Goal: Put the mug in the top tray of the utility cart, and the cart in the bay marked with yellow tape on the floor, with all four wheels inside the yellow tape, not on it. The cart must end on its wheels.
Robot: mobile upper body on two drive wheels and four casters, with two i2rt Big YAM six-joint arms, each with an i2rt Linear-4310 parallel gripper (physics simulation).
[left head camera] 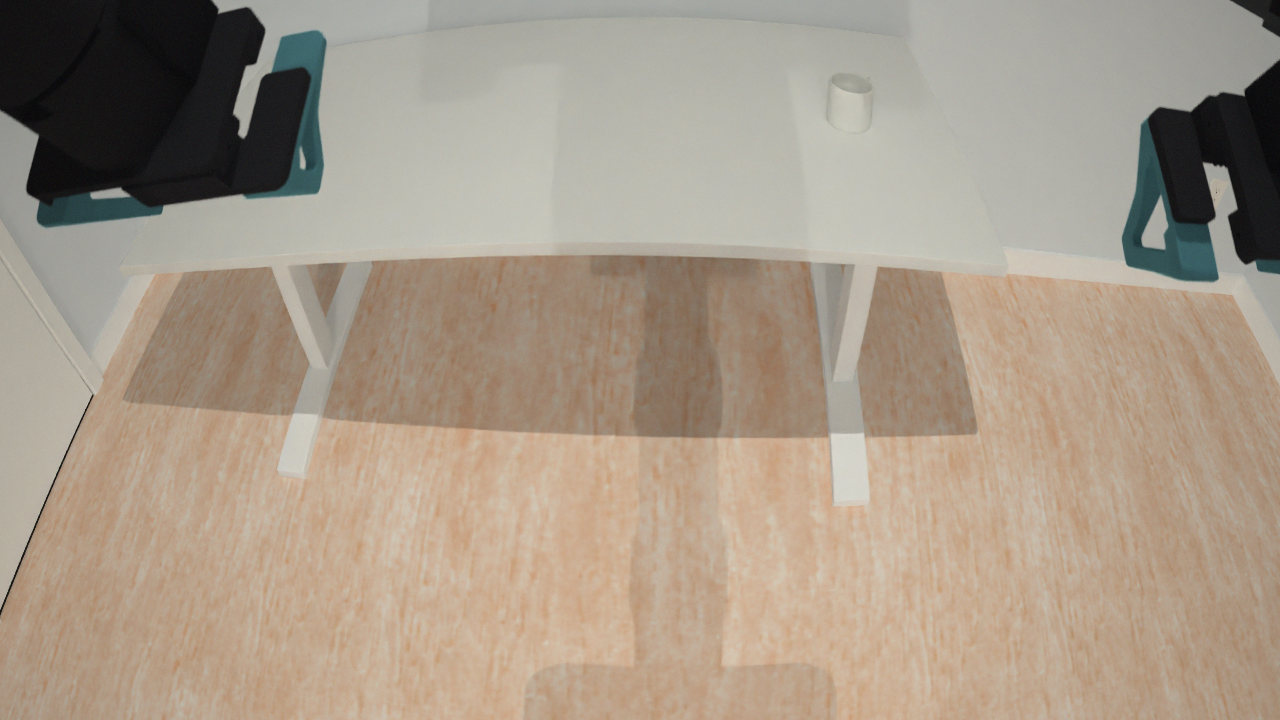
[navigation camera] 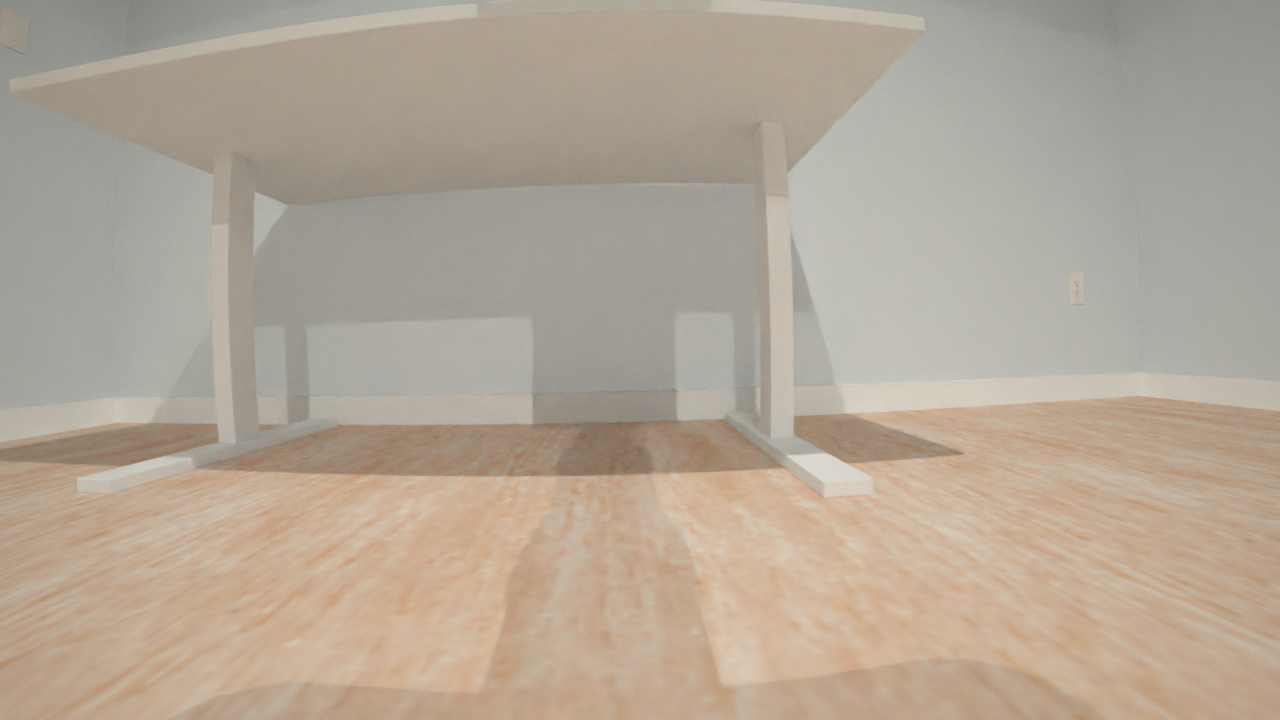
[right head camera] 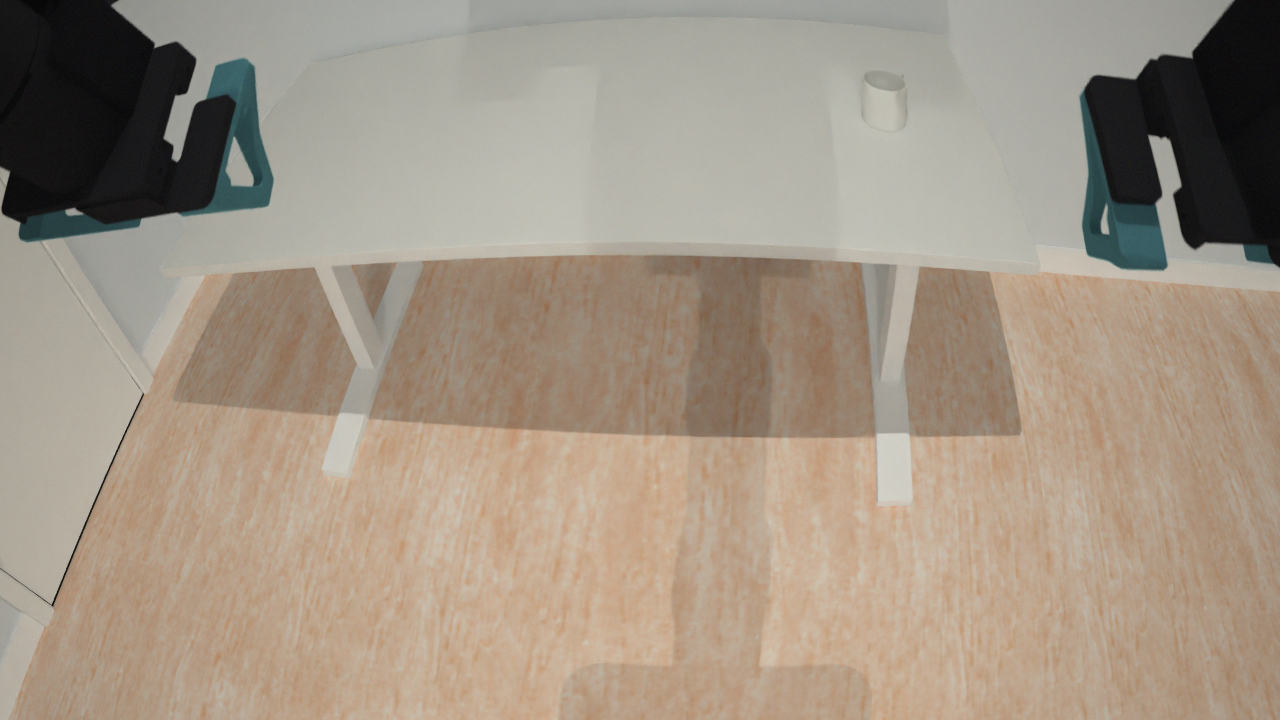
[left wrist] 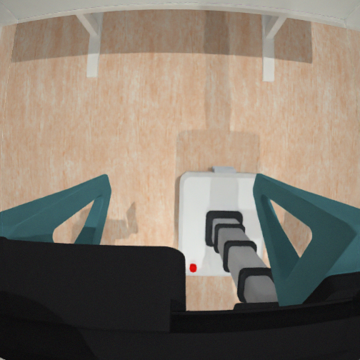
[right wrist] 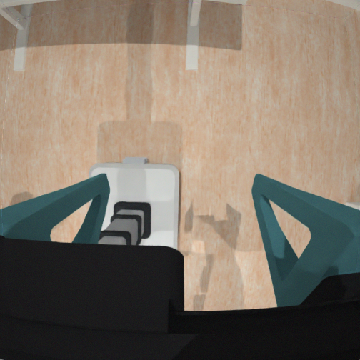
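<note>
A white mug stands upright near the right end of the white table, towards the back; its handle barely shows at the rear right. My left gripper is open and empty, high at the left, with the mug far to its right. My right gripper is open and empty, to the right of the table and mug. The utility cart and the yellow tape bay do not show in these views.
The table's left foot and right foot reach forward on the floor. My white base is below. A door is at the left; walls stand behind and right.
</note>
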